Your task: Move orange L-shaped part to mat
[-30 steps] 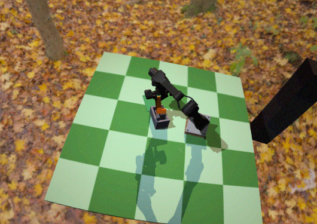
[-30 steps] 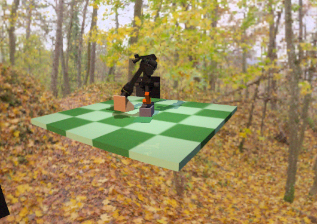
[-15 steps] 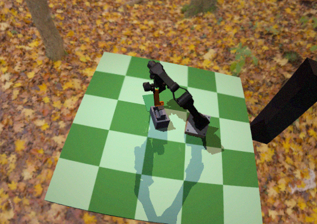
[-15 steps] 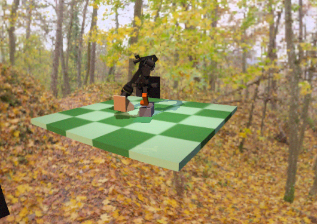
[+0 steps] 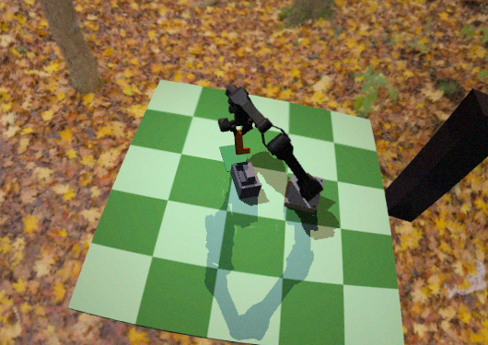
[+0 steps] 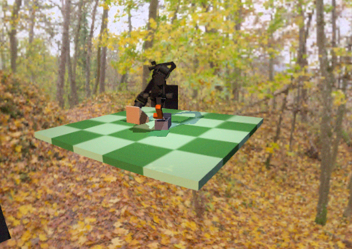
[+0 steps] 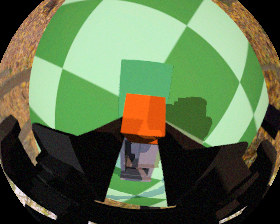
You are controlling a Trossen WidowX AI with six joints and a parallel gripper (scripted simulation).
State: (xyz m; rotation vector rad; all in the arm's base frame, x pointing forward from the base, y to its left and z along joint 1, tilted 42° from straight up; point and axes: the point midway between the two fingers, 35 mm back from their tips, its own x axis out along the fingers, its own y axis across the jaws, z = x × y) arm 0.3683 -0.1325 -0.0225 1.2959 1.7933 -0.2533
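Right now the green mat is 170 mm below my gripper tip. Also, from my gripper tip: orange L-shaped part 30 mm below, 30 mm behind, 20 mm to the left.
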